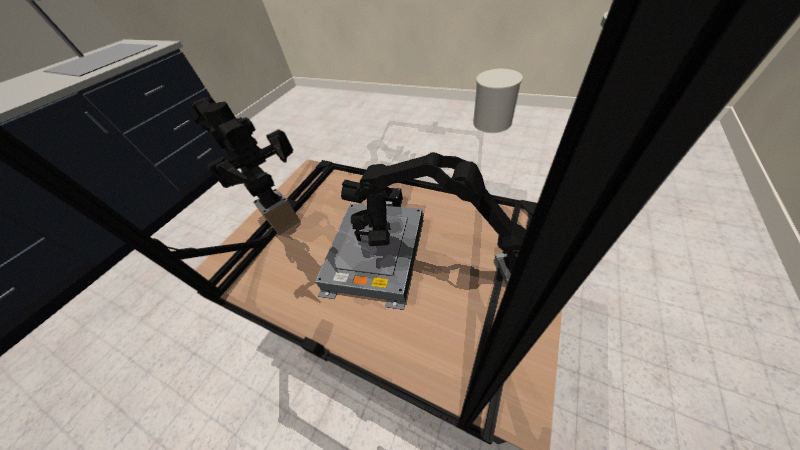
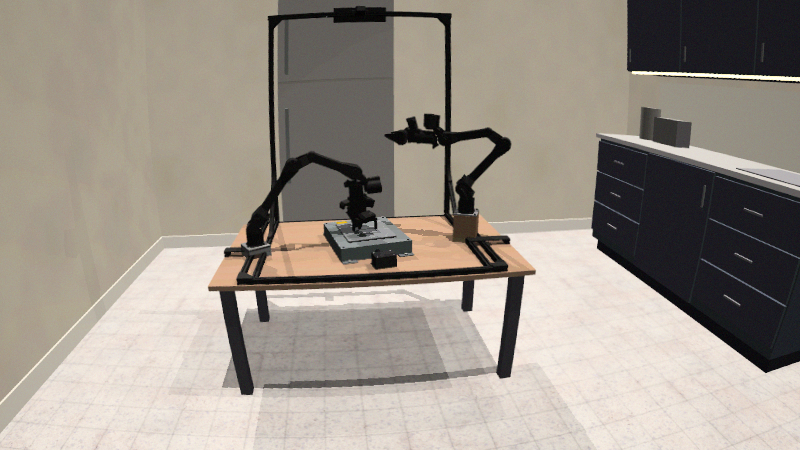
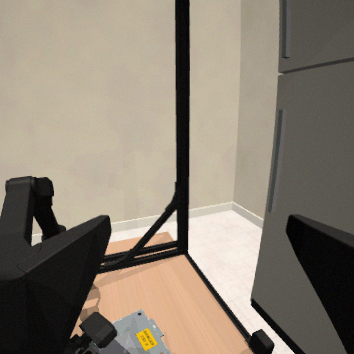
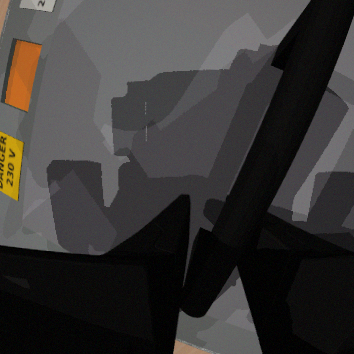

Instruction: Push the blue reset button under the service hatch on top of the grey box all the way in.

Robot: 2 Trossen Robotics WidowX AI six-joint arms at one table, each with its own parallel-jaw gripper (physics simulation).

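Note:
The grey box sits mid-table. Its service hatch lies flat and closed on top, so the blue button is hidden. My right gripper is down on the hatch, fingers shut on its black handle bar. My left gripper is open and empty, held high above the table's edge, well away from the box.
The black frame rims the table with tall posts. A small black block sits on the frame rail beside the box. A grey bin stands on the floor, drawers and a fridge nearby.

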